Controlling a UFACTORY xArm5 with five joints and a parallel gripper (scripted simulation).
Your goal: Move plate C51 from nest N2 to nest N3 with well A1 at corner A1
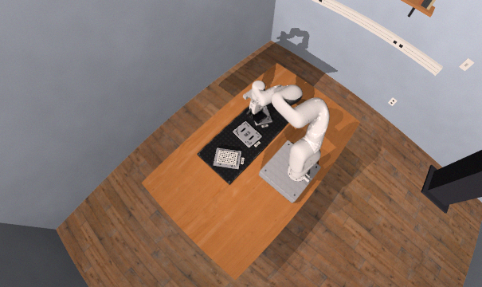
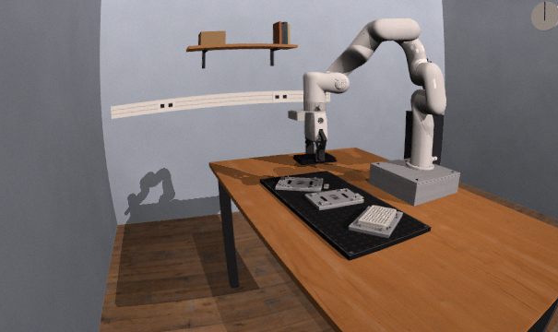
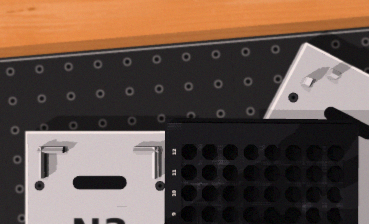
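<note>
Now: hand 2 cm past the A1 mark, 1 cm to the right of it and 12 cm above it. From my hand the other things lie so: light grey nest: 2 cm ahead, 8 cm to the right, 13 cm below; then white well plate: 4 cm behind, 32 cm to the left, 11 cm below; then black well plate: 1 cm below.
</note>
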